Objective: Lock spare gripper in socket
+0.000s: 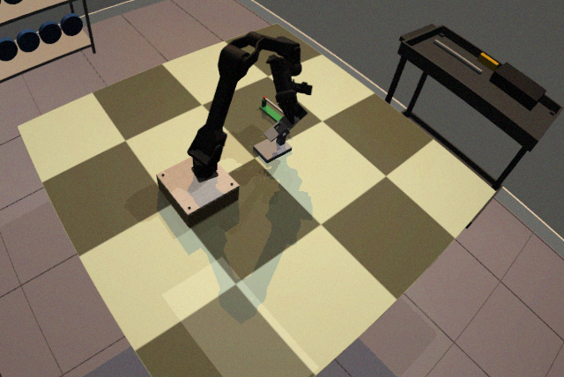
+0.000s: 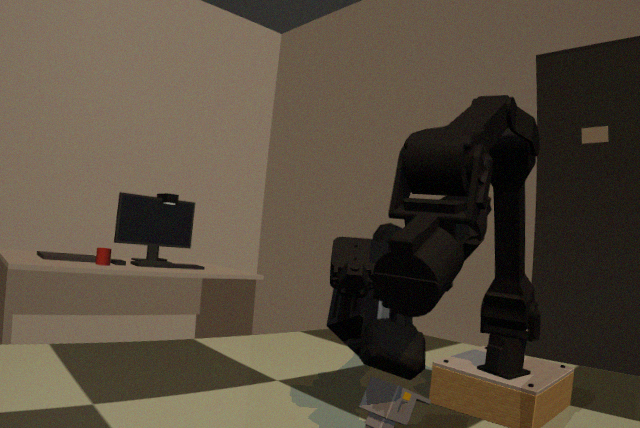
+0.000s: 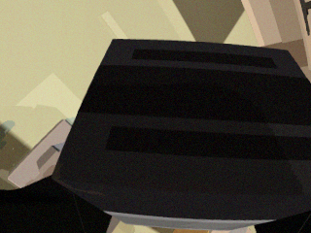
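The mount block lies 100 mm below my gripper tip, 50 mm to the left of it and 20 mm behind it. Also, from my gripper tip: green strip (190 mm to the left, 130 mm below, 60 mm ahead); spare gripper (10 mm to the left, 10 mm above).
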